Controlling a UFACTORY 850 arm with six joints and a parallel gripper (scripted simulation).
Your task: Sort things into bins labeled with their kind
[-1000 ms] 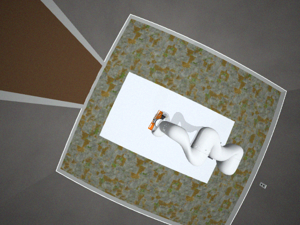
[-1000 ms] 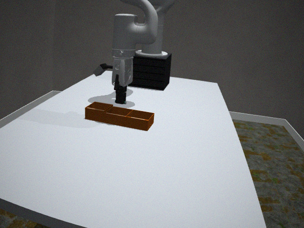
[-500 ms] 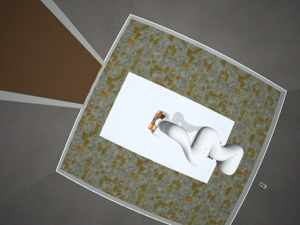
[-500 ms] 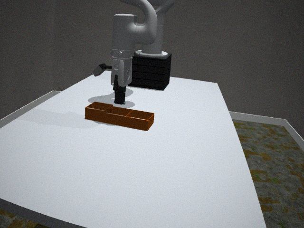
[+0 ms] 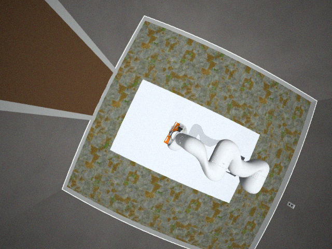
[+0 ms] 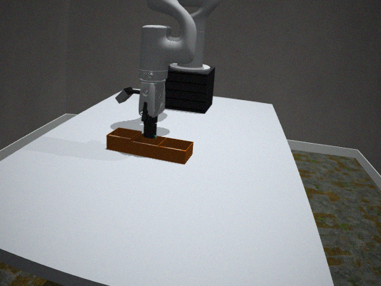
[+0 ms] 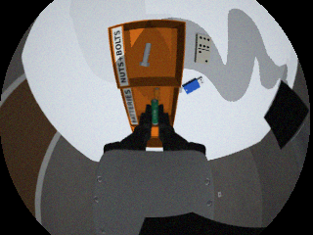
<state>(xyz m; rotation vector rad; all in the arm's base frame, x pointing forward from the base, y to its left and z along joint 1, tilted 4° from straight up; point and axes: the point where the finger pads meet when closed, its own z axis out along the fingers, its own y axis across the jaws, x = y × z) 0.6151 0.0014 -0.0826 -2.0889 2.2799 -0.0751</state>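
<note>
Right now my hand is 10 mm short of the three joined orange bins and 40 mm above it. Also, from my hand: grey bolt 10 mm ahead, 80 mm to the right, 50 mm below; then orange stick 50 mm below; then green cylinder 20 mm below.
</note>
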